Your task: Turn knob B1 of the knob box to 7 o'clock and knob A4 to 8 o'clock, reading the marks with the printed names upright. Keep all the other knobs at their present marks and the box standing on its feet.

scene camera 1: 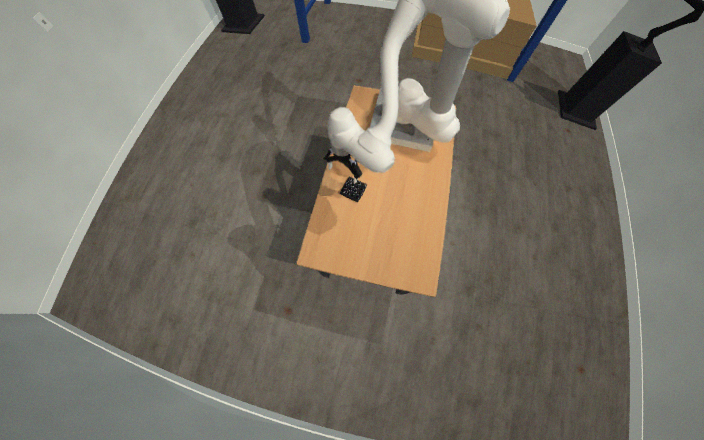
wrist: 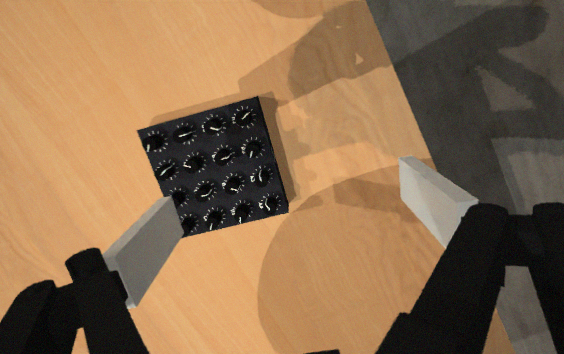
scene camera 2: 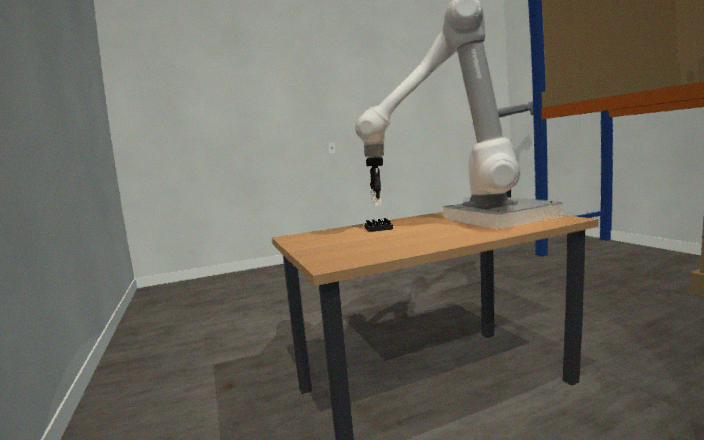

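Seen in the pictures: gripper, between the fingertips: point(scene camera 1: 342, 174) point(wrist: 285, 197) point(scene camera 2: 376, 204); arm's base, origin of its link: point(scene camera 1: 401, 120) point(scene camera 2: 489, 205).
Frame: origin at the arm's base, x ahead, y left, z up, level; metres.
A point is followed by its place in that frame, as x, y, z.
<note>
The black knob box point(scene camera 1: 353, 189) {0.494, -0.144, -0.041} point(scene camera 2: 378, 227) {0.508, -0.095, -0.047} point(wrist: 226, 167) {0.488, -0.157, -0.041} stands flat on the table, with several rows of black knobs on top. In the wrist view knob B1 point(wrist: 214, 125) {0.525, -0.170, -0.025} is in the top row, second from the right, and knob A4 point(wrist: 270, 204) {0.445, -0.180, -0.025} is at the lower right corner. Both have white pointer lines, too small to read exactly. My gripper point(scene camera 1: 342, 173) {0.467, -0.206, 0.041} point(scene camera 2: 375, 200) {0.467, -0.206, 0.041} point(wrist: 285, 197) {0.467, -0.206, 0.041} is wide open and empty, above the box. In the wrist view its left finger covers the box's lower left edge, partly hiding knobs there; its right finger is right of the box.
The wooden table point(scene camera 1: 404, 223) {0.592, 0.156, -0.063} point(scene camera 2: 415, 243) {0.492, 0.213, -0.063} point(wrist: 75, 75) {0.616, -0.069, -0.064} has its long edge near the box, to the right in the wrist view. The arm's base plate point(scene camera 1: 412, 141) {0.130, 0.092, -0.003} point(scene camera 2: 503, 215) {0.093, 0.207, -0.012} stands on the table. Blue rack posts point(scene camera 1: 303, 23) point(scene camera 2: 539, 155) stand behind on the floor.
</note>
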